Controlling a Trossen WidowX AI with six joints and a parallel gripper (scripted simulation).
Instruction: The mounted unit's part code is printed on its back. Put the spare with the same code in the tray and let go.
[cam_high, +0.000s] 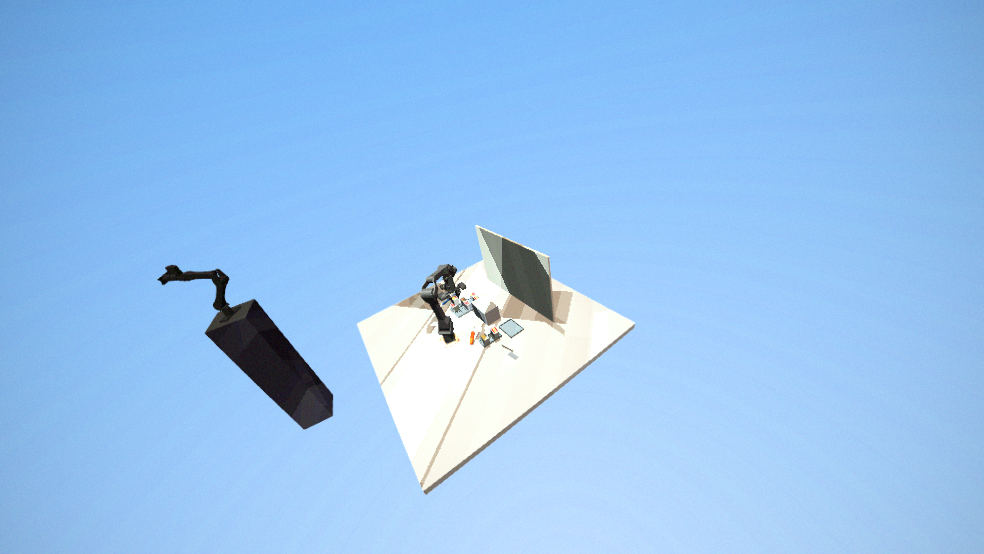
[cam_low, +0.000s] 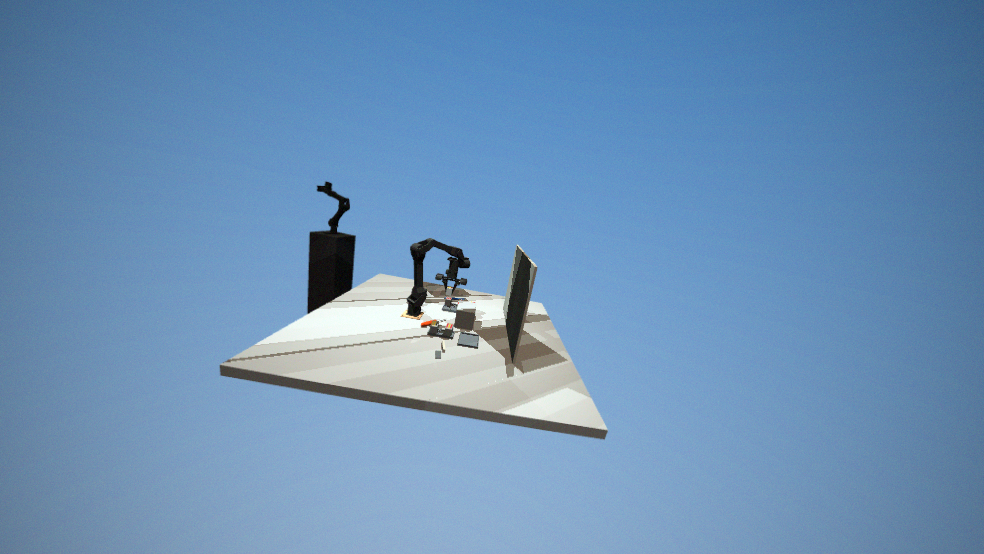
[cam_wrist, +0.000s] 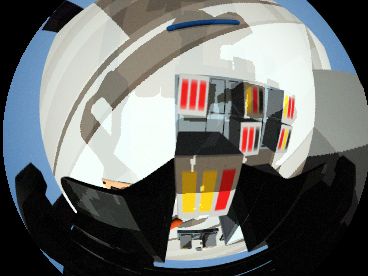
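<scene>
My gripper tip is now 33 cm to the left of the flat tray, 22 cm short of it and 10 cm above it. Round my gripper tip: grey mounted unit (14 cm ahead, 12 cm to the right, 6 cm below); thin blue bar (20 cm to the left, 10 cm below, 1 cm behind); spare (2 cm above).
</scene>
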